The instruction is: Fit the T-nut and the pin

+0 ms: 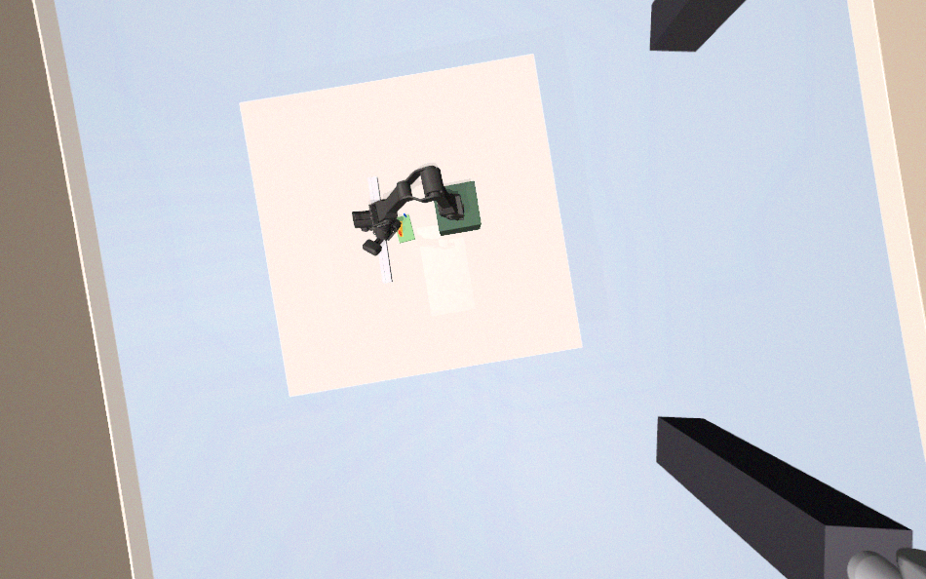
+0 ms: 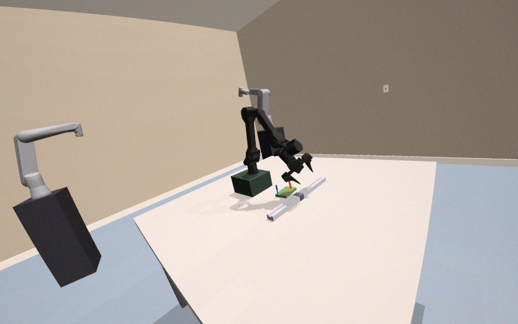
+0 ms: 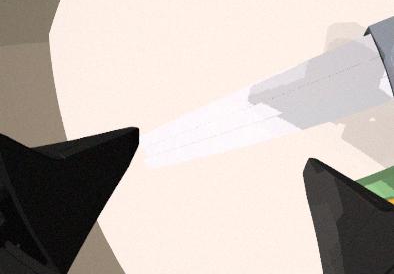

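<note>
Right now the brass T-nut is 9 cm to the right of my gripper tip, 7 cm behind it and 2 cm below it. From my gripper tip the other things lie so: aluminum rail 10 cm to the right, 5 cm below, 3 cm ahead; then blue pin 14 cm to the right, 8 cm behind, 4 cm below; then green tray 12 cm to the right, 8 cm behind, 6 cm below.
</note>
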